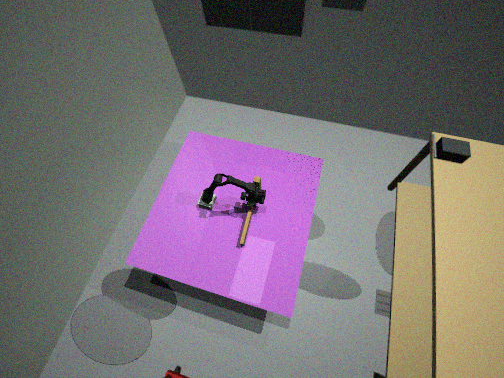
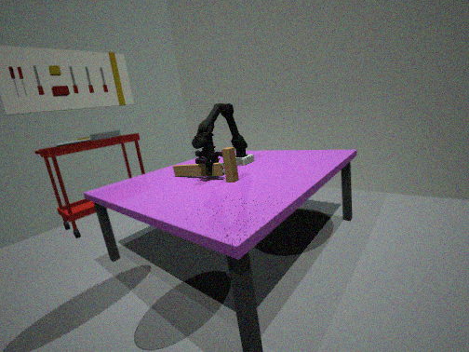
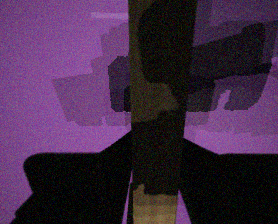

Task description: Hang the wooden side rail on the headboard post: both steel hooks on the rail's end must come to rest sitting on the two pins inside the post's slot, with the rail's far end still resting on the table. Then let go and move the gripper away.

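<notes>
My gripper tip is now 30 mm past the wooden headboard post, 140 mm to the right of it and 40 mm below it.
</notes>
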